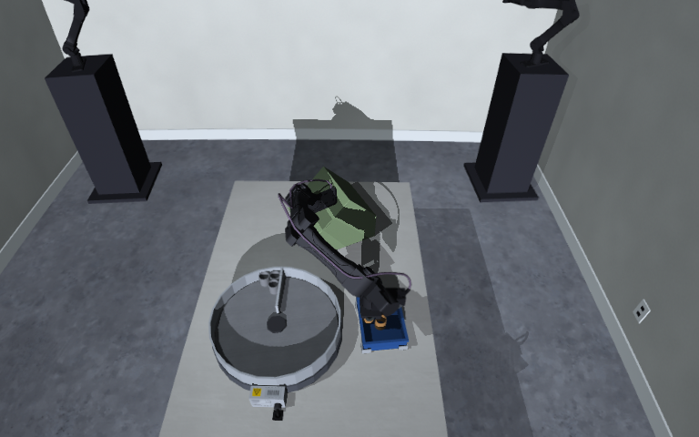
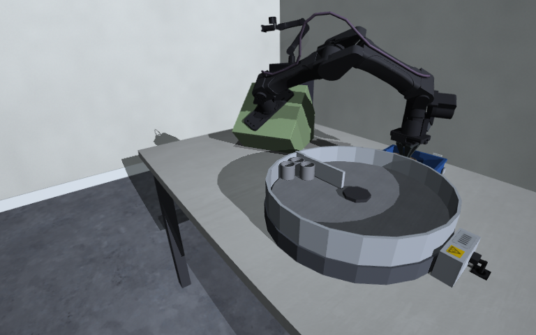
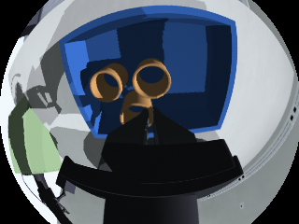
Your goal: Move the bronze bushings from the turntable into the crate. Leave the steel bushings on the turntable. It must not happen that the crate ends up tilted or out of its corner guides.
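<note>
The blue crate lies 4 cm to the left of my hand and 2 cm below it. Also, from my hand: turntable 1 cm ahead, 31 cm to the right, 1 cm above.
</note>
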